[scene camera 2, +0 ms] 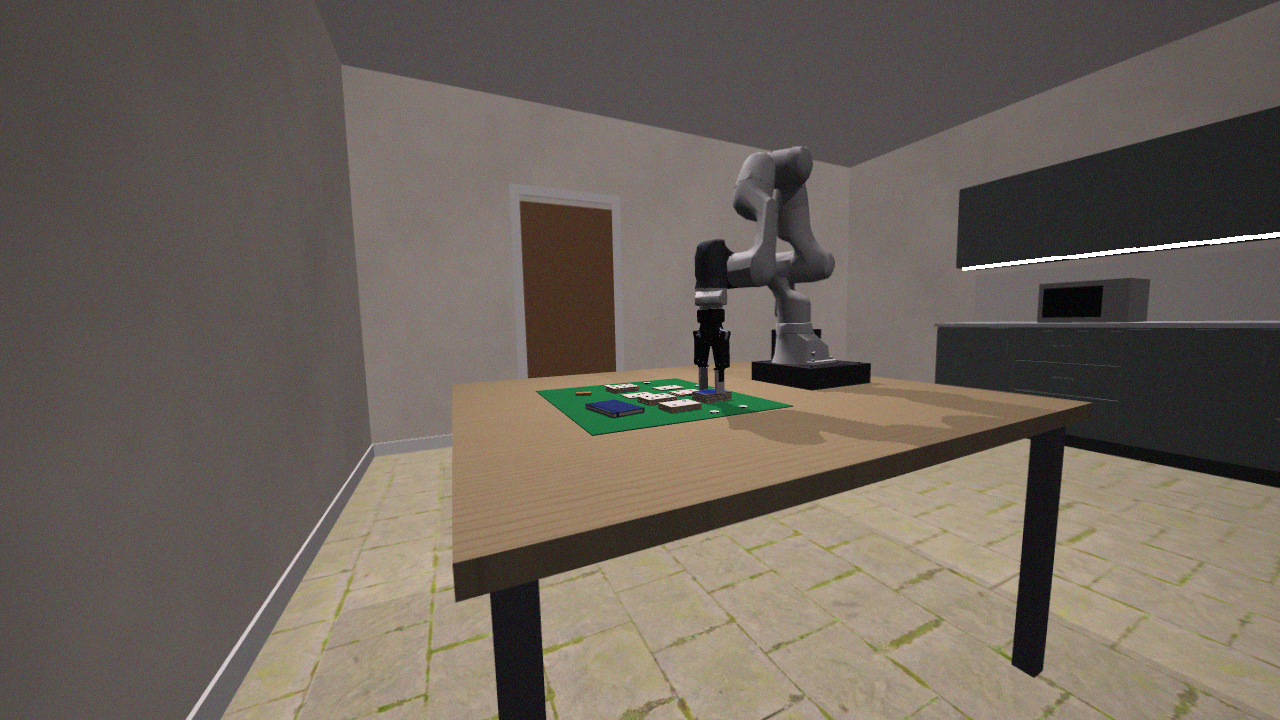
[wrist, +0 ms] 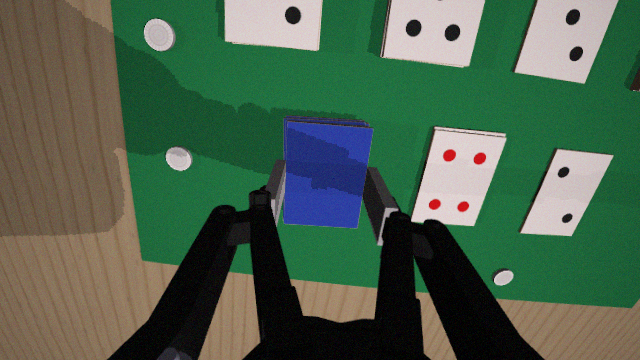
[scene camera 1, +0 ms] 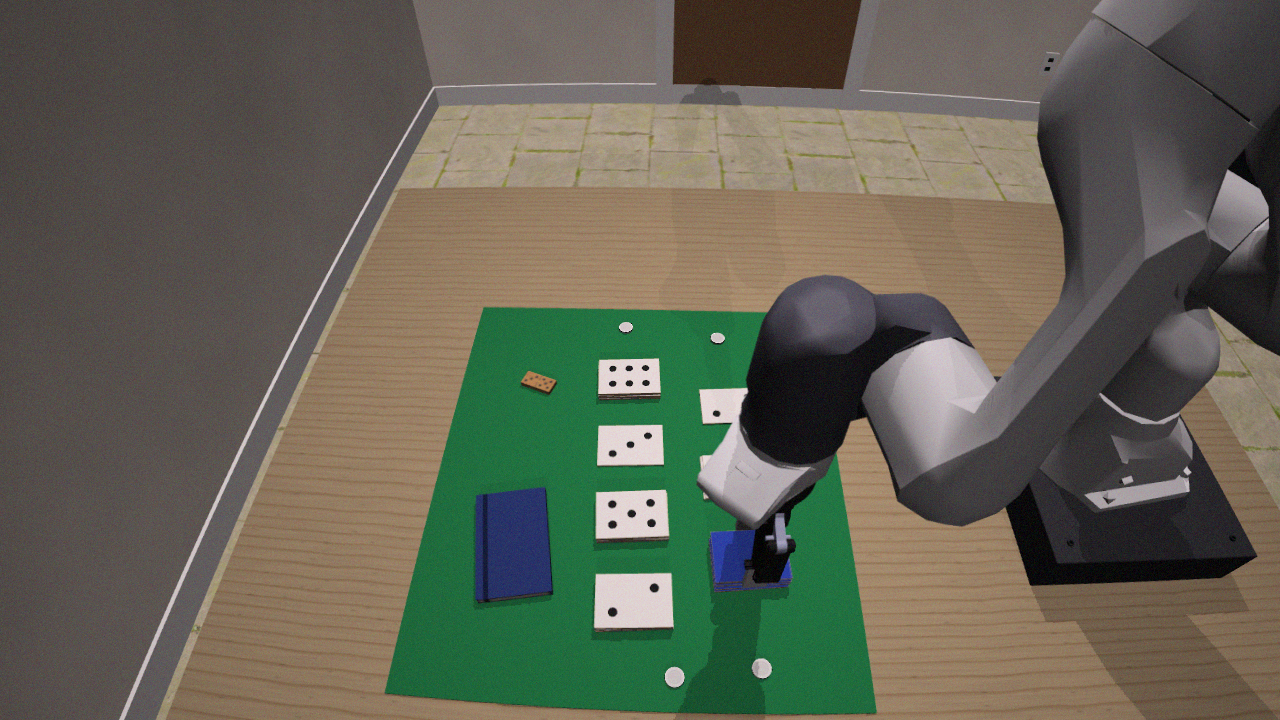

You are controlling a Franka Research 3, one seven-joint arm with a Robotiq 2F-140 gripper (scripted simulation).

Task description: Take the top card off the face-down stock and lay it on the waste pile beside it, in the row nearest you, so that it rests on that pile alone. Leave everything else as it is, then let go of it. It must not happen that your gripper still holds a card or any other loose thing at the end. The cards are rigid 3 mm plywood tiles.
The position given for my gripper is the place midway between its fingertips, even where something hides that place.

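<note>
You'd find my gripper in scene camera 1 [scene camera 1: 750,555], and the gripper also appears in scene camera 2 [scene camera 2: 711,391] and in the wrist view [wrist: 325,178]. There's a green mat as well, which scene camera 2 shows [scene camera 2: 565,400], and the wrist view has the mat too [wrist: 225,103].
</note>
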